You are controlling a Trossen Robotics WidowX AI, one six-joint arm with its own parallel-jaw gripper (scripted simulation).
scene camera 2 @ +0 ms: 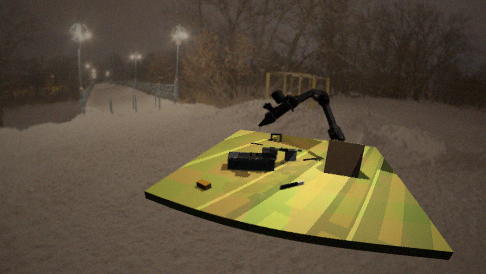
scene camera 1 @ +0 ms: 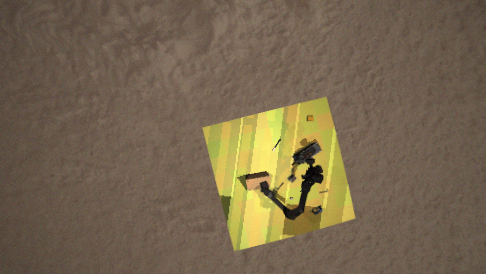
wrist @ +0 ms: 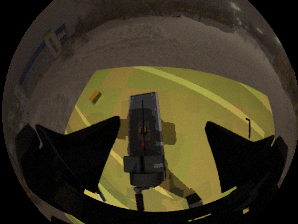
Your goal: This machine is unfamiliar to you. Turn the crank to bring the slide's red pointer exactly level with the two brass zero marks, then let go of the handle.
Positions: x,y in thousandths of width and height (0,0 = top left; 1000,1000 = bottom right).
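Observation:
Machine (scene camera 2: 511,589) visible. Same machine (wrist: 492,743) visible too. My gripper (wrist: 555,551) open, holding nothing.

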